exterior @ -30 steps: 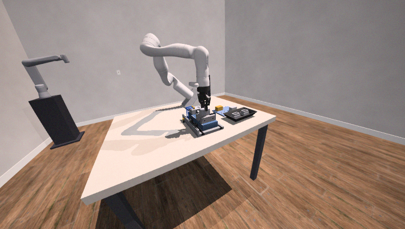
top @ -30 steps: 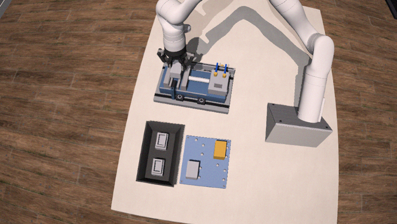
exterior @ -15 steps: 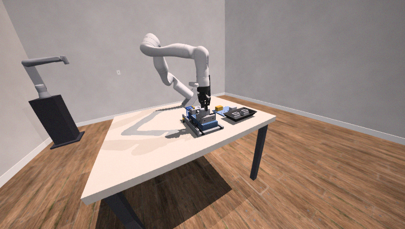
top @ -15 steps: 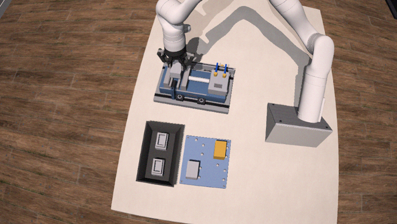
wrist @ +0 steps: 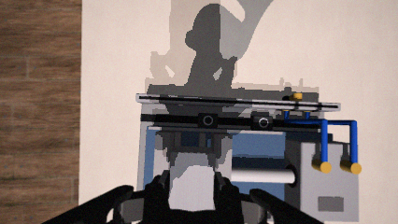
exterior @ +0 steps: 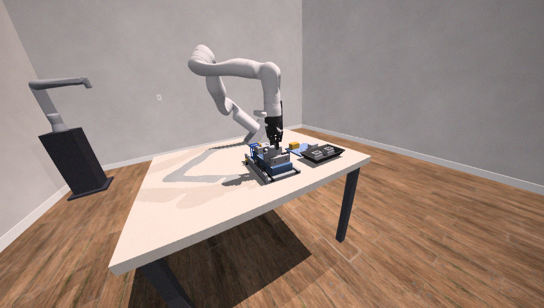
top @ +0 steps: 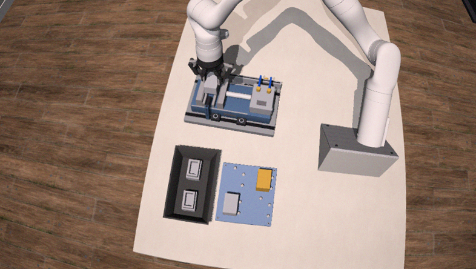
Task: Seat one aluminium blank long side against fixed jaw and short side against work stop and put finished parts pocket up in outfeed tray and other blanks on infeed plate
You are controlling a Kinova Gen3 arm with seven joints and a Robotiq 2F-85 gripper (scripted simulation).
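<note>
Right now the white rod is 80 mm behind my hand, 60 mm below it and 20 mm to the left of it. Round my hand: hose block 160 mm behind, 60 mm below, 30 mm to the left; blue vise 100 mm below, 70 mm behind, 20 mm to the left; brass blank 290 mm to the left, 170 mm behind, 120 mm below.
</note>
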